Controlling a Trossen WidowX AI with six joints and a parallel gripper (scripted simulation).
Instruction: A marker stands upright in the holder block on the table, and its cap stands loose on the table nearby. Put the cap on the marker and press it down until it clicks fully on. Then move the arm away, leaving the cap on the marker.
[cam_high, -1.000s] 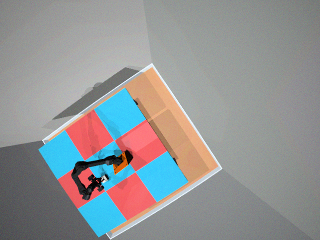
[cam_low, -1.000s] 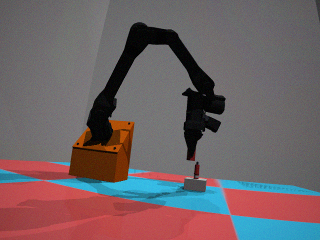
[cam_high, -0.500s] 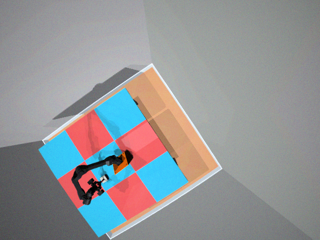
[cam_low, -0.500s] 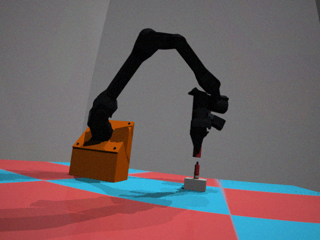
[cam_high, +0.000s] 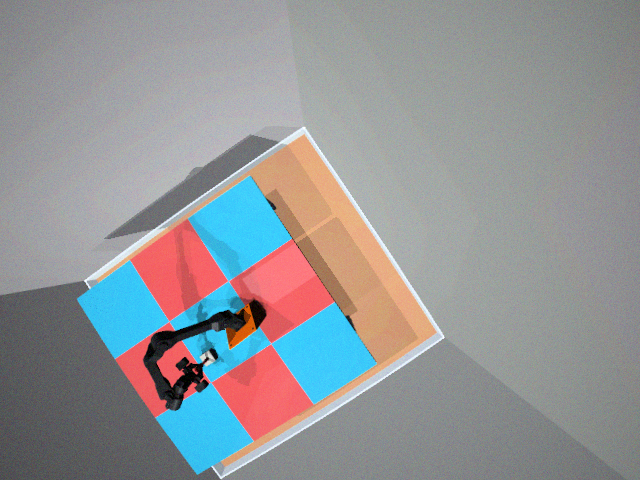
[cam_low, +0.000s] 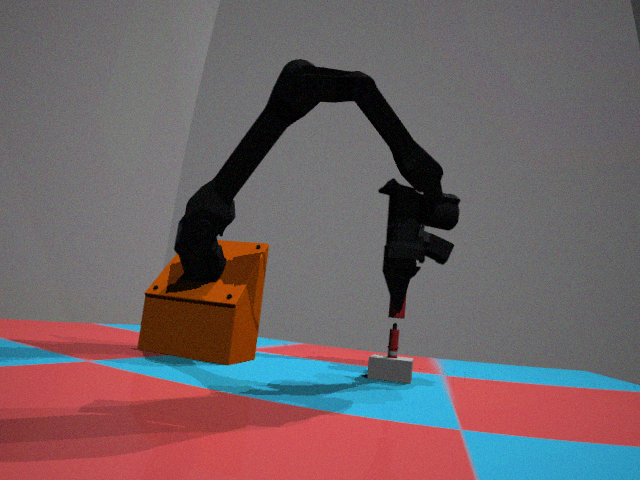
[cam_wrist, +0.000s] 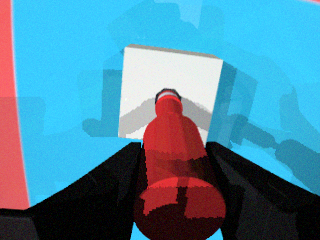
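Now: the white holder block 100 mm below my gripper tip. The rest, counted from my gripper tip: red cap: 10 mm above.
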